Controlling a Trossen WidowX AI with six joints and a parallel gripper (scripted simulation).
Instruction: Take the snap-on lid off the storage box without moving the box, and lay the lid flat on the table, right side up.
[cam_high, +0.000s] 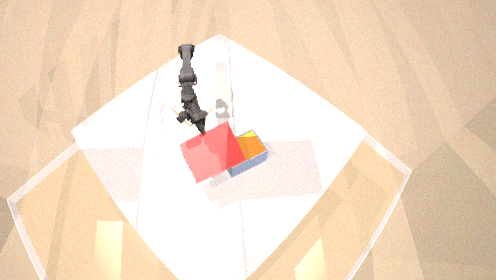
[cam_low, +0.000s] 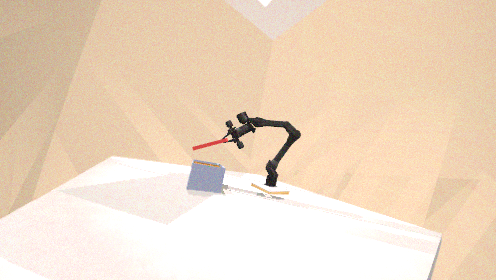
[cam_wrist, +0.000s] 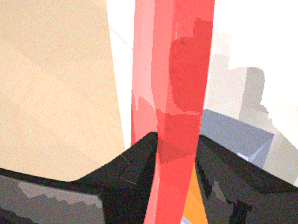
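Now: the red lid 7 cm ahead of my gripper tip, 3 cm below it and 2 cm to the right of it. The rest, counted from my gripper tip: storage box 18 cm below, 14 cm to the left, 11 cm ahead.
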